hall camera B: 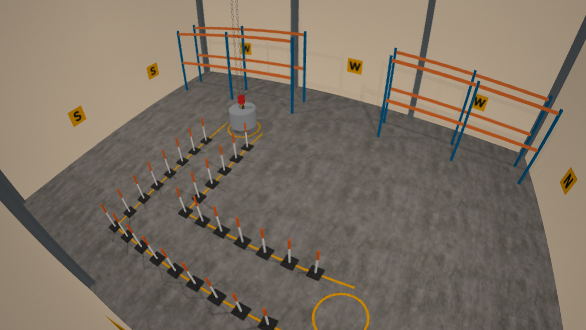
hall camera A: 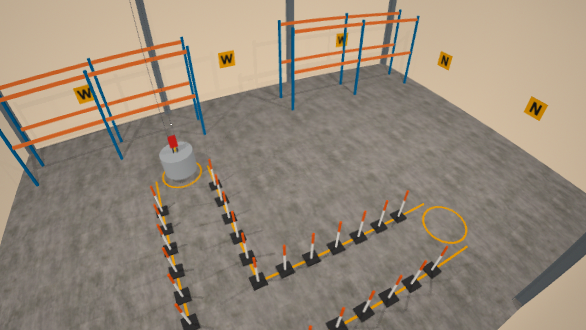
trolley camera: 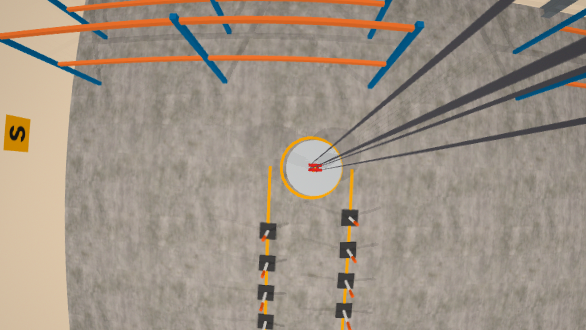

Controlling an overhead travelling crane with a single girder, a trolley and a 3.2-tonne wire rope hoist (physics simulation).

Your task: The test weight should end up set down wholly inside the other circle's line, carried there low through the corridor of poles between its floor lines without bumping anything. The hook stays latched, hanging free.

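The grey cylindrical test weight (hall camera A: 179,162) (hall camera B: 243,118) (trolley camera: 300,177) hangs upright a little above the floor, over the start circle's yellow line (hall camera A: 181,187) (hall camera B: 244,136) (trolley camera: 311,198). The hook (hall camera A: 174,149) (hall camera B: 242,106) under the red hook block (hall camera A: 172,141) (hall camera B: 241,99) (trolley camera: 315,167) is shut on the weight's top fitting; the block hides the hook in the trolley camera view. The other circle (hall camera A: 451,243) (hall camera B: 341,294) lies at the corridor's far end. It does not show in the trolley camera view.
Red-and-white poles (hall camera A: 312,246) (hall camera B: 240,230) on black bases line both sides of the L-shaped corridor, along yellow floor lines (hall camera A: 416,208) (hall camera B: 340,282) (trolley camera: 269,195). A blue-and-orange rack (hall camera A: 103,115) (hall camera B: 292,75) (trolley camera: 200,49) stands behind the weight. Another rack (hall camera A: 292,70) (hall camera B: 465,121) stands further along the W wall.
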